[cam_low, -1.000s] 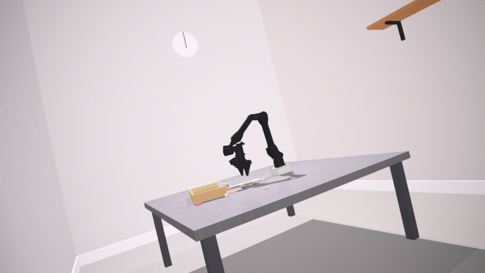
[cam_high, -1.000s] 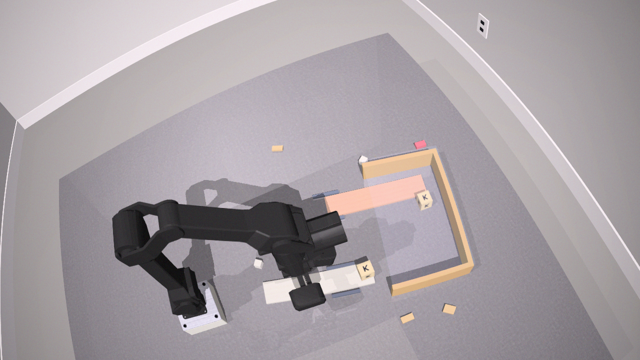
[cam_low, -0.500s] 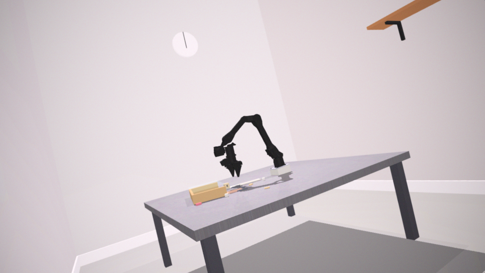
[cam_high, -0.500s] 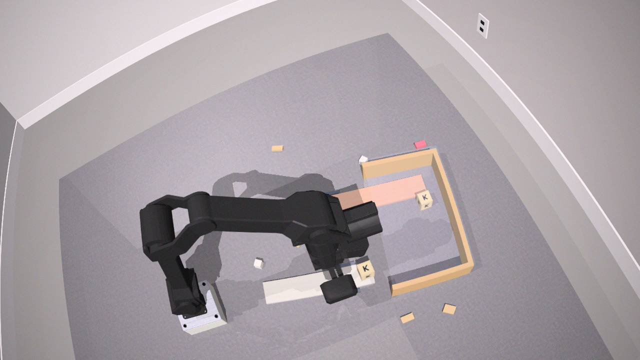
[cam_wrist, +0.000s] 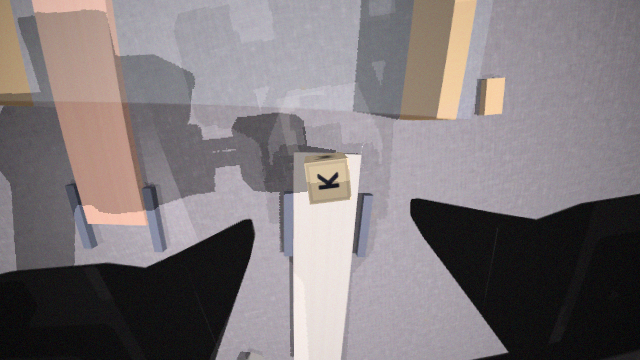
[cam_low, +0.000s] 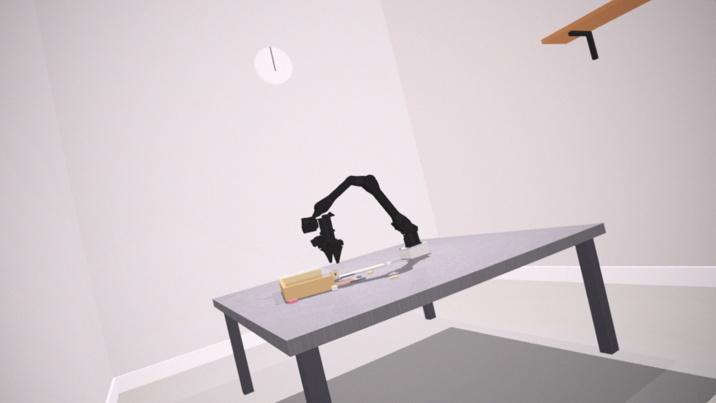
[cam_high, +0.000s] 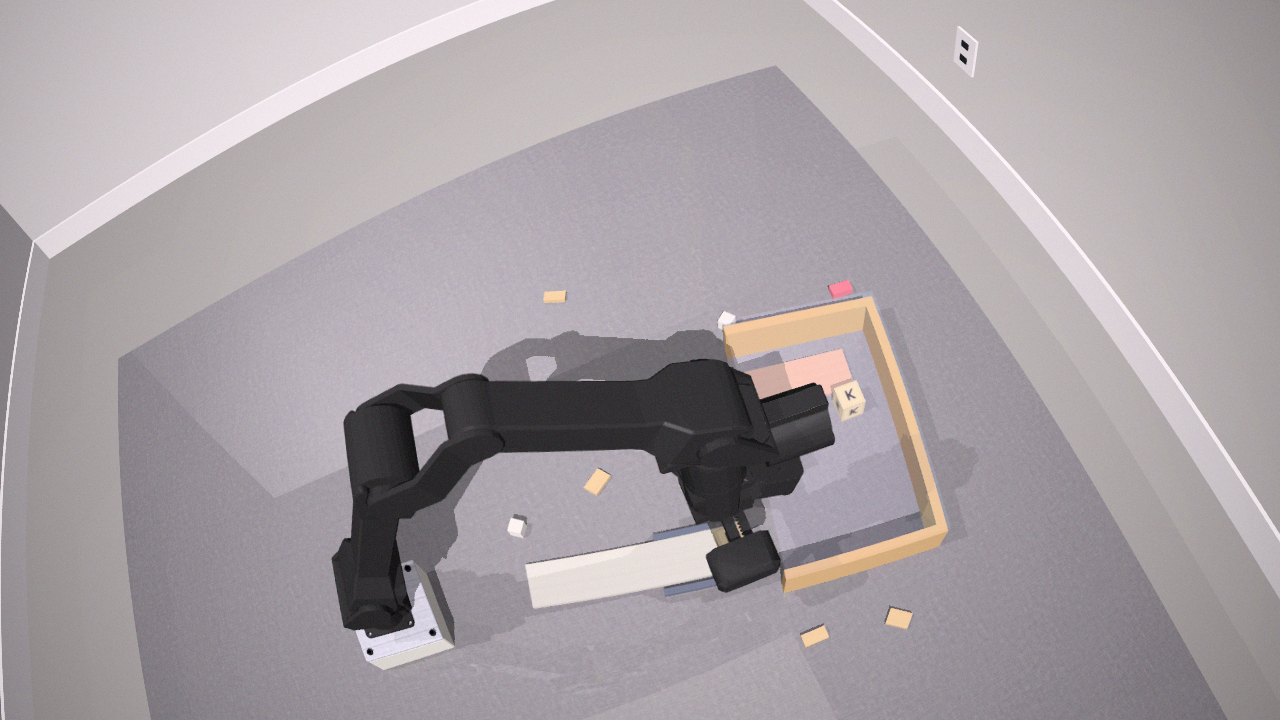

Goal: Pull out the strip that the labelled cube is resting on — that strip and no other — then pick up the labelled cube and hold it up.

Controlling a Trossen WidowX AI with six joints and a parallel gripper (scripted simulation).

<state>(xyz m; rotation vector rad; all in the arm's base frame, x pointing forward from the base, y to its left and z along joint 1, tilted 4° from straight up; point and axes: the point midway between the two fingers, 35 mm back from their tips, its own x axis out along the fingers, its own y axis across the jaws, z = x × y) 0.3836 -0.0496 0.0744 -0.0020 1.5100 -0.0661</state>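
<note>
Now: the white strip 90 mm behind my gripper tip, 60 mm below it and 20 mm to the left of it.
</note>
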